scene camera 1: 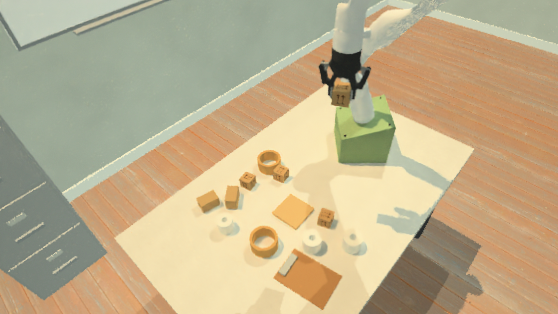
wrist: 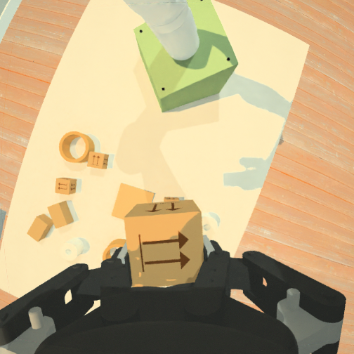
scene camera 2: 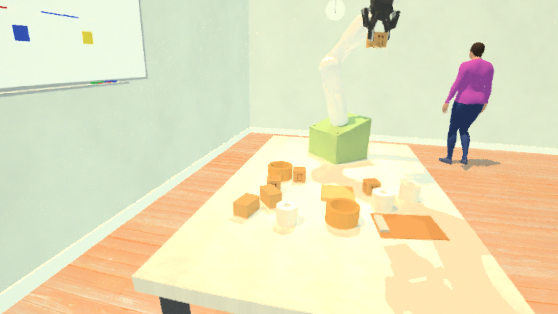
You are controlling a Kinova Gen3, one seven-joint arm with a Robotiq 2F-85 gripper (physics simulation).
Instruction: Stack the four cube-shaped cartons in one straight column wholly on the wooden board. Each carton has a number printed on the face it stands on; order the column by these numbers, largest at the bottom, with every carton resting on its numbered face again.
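Frame: origin at the arm's base, x ahead, y left, z up, level; centimetres.
Seen in the pictures: gripper, fingertip midpoint: (scene camera 1: pixel 341 98) (scene camera 2: pixel 378 41); arm's base at its link origin: (scene camera 1: pixel 363 116) (scene camera 2: pixel 339 122).
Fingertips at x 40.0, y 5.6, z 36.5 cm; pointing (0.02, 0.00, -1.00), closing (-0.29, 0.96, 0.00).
Observation:
Offsets run from my fingertips to a thing's top centre.
My gripper (scene camera 1: pixel 343 90) (scene camera 2: pixel 378 36) (wrist: pixel 167 248) is shut on a cube-shaped carton {dx -1.1, dy -0.3, dz +3.1 cm} (scene camera 1: pixel 341 96) (scene camera 2: pixel 376 41) (wrist: pixel 162 245), high above the table near the robot's base. Arrows show on two of its faces in the wrist view; no number shows. The wooden board {dx +8.8, dy -11.0, dz -53.0 cm} (scene camera 1: pixel 293 211) (scene camera 2: pixel 337 193) (wrist: pixel 131 199) lies bare on the table. One carton {dx +6.0, dy +2.0, dz -49.2 cm} (scene camera 1: pixel 326 217) (scene camera 2: pixel 371 186) (wrist: pixel 173 199) stands right of the board, apart from it. Two more cartons stand left of it: one {dx -3.6, dy -25.4, dz -49.2 cm} (scene camera 1: pixel 281 173) (scene camera 2: pixel 299 174) (wrist: pixel 98 160) beside an orange ring, another {dx +7.4, dy -34.9, dz -49.2 cm} (scene camera 1: pixel 247 180) (scene camera 2: pixel 273 182) (wrist: pixel 65 185) farther left. Their numbered faces are hidden.
Orange rings {dx -6.3, dy -33.5, dz -48.8 cm} (scene camera 1: pixel 269 169) {dx +27.2, dy -11.8, dz -48.9 cm} (scene camera 1: pixel 263 252) stand behind and in front of the board. Plain brown blocks {dx +24.6, dy -42.1, dz -49.7 cm} (scene camera 1: pixel 208 201) {dx +17.7, dy -35.0, dz -49.1 cm} (scene camera 1: pixel 232 197) lie left. White rolls {dx +29.1, dy -28.9, dz -48.7 cm} (scene camera 1: pixel 225 225) {dx +17.8, dy +2.8, dz -48.2 cm} (scene camera 1: pixel 312 242) {dx +9.8, dy +14.9, dz -48.2 cm} (scene camera 1: pixel 353 243) and a brown clipboard {dx +29.0, dy +8.0, dz -52.9 cm} (scene camera 1: pixel 315 280) are nearer the front. The arm's green base (scene camera 1: pixel 364 145) stands at the back.

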